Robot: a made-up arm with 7 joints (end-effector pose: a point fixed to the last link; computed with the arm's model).
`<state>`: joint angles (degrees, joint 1 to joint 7).
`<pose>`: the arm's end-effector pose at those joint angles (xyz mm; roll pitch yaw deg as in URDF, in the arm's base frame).
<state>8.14 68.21 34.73 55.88 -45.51 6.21 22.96</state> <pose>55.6 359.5 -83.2 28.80 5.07 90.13</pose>
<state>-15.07 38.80 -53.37 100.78 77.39 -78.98 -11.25</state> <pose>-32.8 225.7 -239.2 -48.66 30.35 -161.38</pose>
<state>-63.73 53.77 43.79 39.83 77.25 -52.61 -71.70</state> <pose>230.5 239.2 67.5 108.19 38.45 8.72</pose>
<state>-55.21 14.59 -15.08 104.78 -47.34 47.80 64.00</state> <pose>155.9 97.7 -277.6 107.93 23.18 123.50</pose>
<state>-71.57 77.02 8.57 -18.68 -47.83 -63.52 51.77</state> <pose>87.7 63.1 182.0 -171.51 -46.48 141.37</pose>
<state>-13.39 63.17 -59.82 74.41 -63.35 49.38 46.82</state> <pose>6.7 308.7 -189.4 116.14 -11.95 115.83</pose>
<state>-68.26 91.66 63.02 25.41 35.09 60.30 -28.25</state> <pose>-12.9 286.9 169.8 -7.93 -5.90 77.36</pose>
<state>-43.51 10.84 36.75 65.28 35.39 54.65 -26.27</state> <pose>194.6 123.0 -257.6 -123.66 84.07 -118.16</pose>
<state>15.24 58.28 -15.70 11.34 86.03 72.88 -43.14</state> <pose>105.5 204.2 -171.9 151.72 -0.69 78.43</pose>
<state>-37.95 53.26 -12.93 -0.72 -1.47 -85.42 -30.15</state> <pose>209.0 56.8 -10.1 99.35 -5.55 -106.00</pose>
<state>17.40 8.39 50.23 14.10 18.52 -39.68 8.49</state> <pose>31.3 232.7 -184.9 45.00 -8.90 39.89</pose>
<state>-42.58 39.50 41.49 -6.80 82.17 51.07 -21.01</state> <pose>158.2 221.0 73.2 52.37 -17.29 84.73</pose>
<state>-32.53 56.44 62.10 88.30 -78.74 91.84 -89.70</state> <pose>128.7 254.2 -163.3 -152.15 -54.84 35.03</pose>
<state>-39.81 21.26 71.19 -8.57 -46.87 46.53 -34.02</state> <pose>154.8 249.1 -10.5 -39.34 -33.53 4.02</pose>
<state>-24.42 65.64 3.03 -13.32 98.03 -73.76 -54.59</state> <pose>214.6 99.3 -42.1 -135.86 40.71 42.62</pose>
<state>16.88 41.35 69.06 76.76 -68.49 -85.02 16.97</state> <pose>-130.7 281.2 -129.7 -36.24 -42.59 155.55</pose>
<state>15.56 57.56 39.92 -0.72 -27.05 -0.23 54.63</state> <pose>156.5 249.2 -33.8 17.18 -33.29 74.92</pose>
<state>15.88 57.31 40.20 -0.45 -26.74 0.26 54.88</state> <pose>154.7 251.1 -35.1 17.73 -33.12 75.72</pose>
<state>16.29 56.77 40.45 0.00 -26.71 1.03 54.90</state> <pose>152.0 254.0 -38.1 18.50 -32.19 76.66</pose>
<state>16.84 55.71 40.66 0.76 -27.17 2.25 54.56</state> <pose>147.4 258.3 -43.9 19.60 -29.95 77.94</pose>
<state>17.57 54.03 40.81 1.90 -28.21 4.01 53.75</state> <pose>140.3 264.0 -53.4 21.13 -26.10 79.59</pose>
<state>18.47 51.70 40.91 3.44 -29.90 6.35 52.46</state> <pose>130.2 270.6 -66.7 23.02 -20.55 81.76</pose>
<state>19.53 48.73 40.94 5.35 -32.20 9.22 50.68</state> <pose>116.6 277.0 -83.9 25.23 -13.33 84.46</pose>
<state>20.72 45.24 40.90 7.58 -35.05 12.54 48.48</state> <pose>99.6 281.8 -104.2 27.68 -4.71 87.76</pose>
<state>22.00 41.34 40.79 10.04 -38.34 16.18 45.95</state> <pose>79.7 283.7 -126.6 30.29 4.99 91.69</pose>
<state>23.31 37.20 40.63 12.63 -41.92 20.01 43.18</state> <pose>57.7 281.8 -149.8 33.04 15.30 96.28</pose>
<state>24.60 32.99 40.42 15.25 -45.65 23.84 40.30</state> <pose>34.9 275.7 -172.1 35.94 25.73 101.53</pose>
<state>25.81 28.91 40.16 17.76 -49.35 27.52 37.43</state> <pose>13.1 266.0 -192.3 39.08 35.75 107.38</pose>
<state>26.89 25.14 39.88 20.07 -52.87 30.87 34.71</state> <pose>-6.5 254.0 -209.4 42.55 44.86 113.80</pose>
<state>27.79 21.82 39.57 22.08 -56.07 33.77 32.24</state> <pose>-22.8 241.1 -223.2 46.41 52.74 120.60</pose>
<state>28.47 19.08 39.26 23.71 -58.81 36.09 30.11</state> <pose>-35.3 229.0 -233.5 50.50 59.13 127.38</pose>
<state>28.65 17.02 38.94 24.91 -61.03 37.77 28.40</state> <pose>-42.3 219.0 -241.1 53.96 64.14 133.03</pose>
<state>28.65 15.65 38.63 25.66 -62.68 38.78 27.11</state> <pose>-45.8 211.9 -246.0 56.40 67.69 137.00</pose>
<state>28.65 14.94 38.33 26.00 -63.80 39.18 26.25</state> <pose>-47.0 207.9 -248.6 57.37 69.83 138.85</pose>
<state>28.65 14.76 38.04 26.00 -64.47 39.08 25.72</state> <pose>-46.6 206.5 -249.4 56.54 70.90 138.32</pose>
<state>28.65 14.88 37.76 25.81 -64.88 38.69 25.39</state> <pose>-45.3 206.7 -249.3 54.54 71.31 136.31</pose>
